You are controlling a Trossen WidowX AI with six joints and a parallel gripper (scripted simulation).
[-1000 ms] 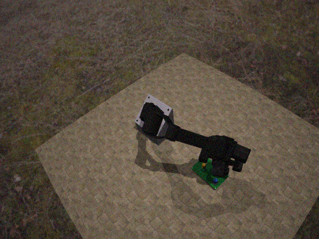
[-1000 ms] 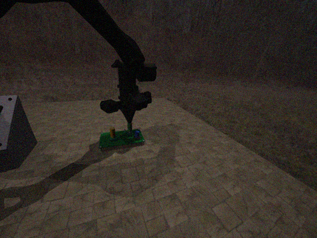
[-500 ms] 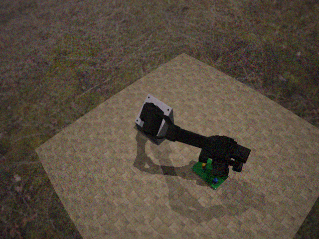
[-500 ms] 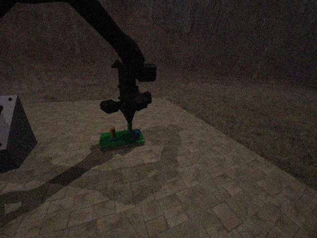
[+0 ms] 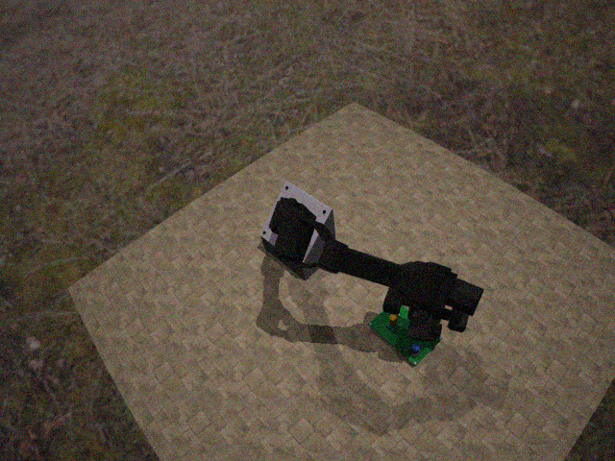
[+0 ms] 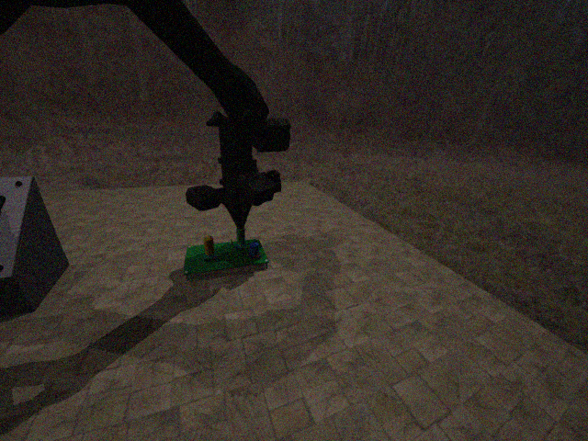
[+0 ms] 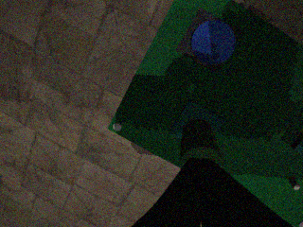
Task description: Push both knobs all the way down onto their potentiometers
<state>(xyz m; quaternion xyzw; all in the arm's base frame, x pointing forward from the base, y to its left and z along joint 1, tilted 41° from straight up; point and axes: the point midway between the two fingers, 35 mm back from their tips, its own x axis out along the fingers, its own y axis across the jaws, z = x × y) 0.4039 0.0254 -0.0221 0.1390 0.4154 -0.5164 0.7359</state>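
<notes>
Now: the orange knob 6 cm behind my gripper tip, 3 cm to the right of it and 1 cm below it.
</notes>
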